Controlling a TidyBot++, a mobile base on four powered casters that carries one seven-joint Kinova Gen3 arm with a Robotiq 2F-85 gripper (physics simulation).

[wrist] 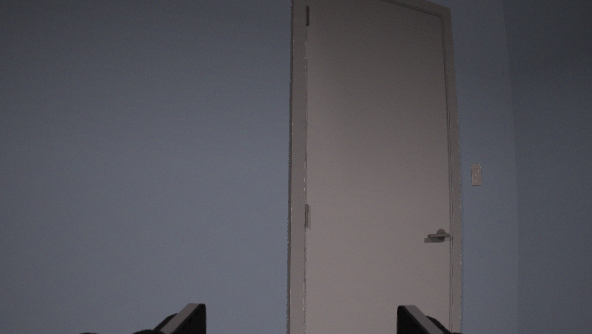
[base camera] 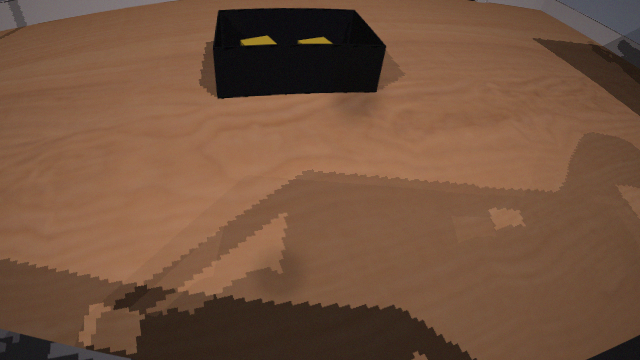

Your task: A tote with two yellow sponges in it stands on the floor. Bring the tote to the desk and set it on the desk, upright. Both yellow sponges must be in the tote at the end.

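Places are measured from the arm's base along level axes (x ahead, y left, z up), in millimetres.
Pixels of known places: gripper, fingertip midpoint: [wrist: 301,327].
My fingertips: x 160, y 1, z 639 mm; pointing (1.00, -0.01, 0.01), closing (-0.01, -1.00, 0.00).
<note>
For each thing: its top centre in the pictures, then the offset to it from my fingertips. "spot": a spot on its surface instead. Level surfaces: height alone.
- black open-topped tote, middle of its top: [base camera: 294,23] 586 mm ahead, 32 mm left, 935 mm down
- wooden floor, its level: 1035 mm down
- left sponge, middle of its top: [base camera: 262,46] 583 mm ahead, 93 mm left, 987 mm down
- right sponge, middle of its top: [base camera: 322,47] 599 mm ahead, 27 mm right, 987 mm down
- lever handle, surface spot: [wrist: 439,235] spot: 1423 mm ahead, 644 mm right, 110 mm down
- light switch, middle of its top: [wrist: 476,163] 1605 mm ahead, 927 mm right, 242 mm up
A black open-topped tote [base camera: 299,70] stands upright on the wooden floor [base camera: 150,145] at the top middle of the base camera view. Parts of two yellow sponges show inside it above its near wall: the left sponge [base camera: 258,41] and the right sponge [base camera: 315,41]. My gripper [wrist: 301,317] is open, its two dark fingertips wide apart at the bottom of the wrist view, with no object between them. The tote does not show in the wrist view, and the gripper does not show in the base camera view. The desk does not show in either view.
The wrist view faces a blue wall [wrist: 150,150] and a closed door [wrist: 375,150] with a lever handle [wrist: 439,235]. A light switch [wrist: 476,175] is right of the door. Shadows lie across the floor in the base camera view.
</note>
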